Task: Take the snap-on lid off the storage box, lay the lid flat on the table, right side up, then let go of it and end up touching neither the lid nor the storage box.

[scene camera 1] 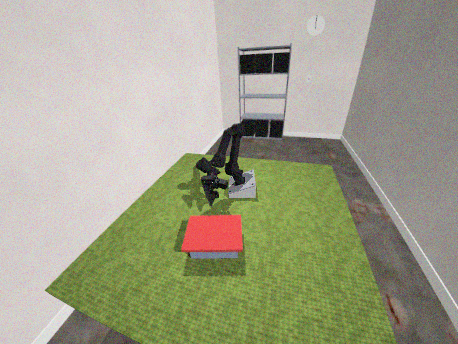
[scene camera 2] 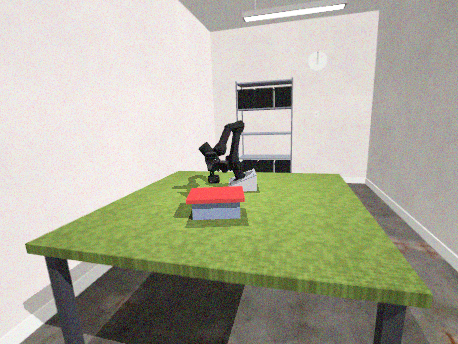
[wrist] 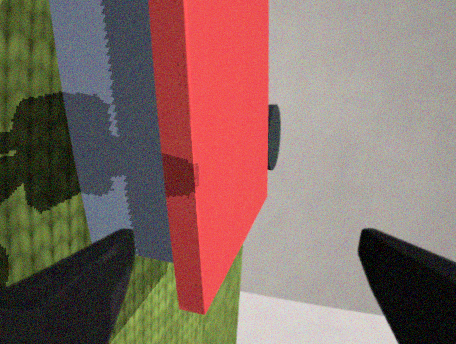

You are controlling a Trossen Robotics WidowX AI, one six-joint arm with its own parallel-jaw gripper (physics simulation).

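Observation:
The red lid (scene camera 1: 214, 233) (scene camera 2: 216, 194) (wrist: 227, 125) lies flat on top of the blue-grey storage box (scene camera 1: 214, 254) (scene camera 2: 216, 211) (wrist: 142, 150) and overhangs its walls. My gripper (scene camera 1: 211, 199) (scene camera 2: 214, 179) (wrist: 249, 241) is open with nothing between its fingers. It is on the robot-base side of the box, apart from the lid and the box. In the wrist view the lid's near edge and corner show between the two fingertips, farther out, with the box wall to the left. The box's inside is hidden under the lid.
The green table top (scene camera 1: 300, 260) (scene camera 2: 310, 235) (wrist: 30, 55) carries the box and the robot's pale wedge base (scene camera 1: 243, 186) (scene camera 2: 247, 181), behind the box. A metal shelf rack (scene camera 1: 263, 96) (scene camera 2: 265, 133) stands by the far wall. A dark disc (wrist: 273, 137) shows beyond the lid.

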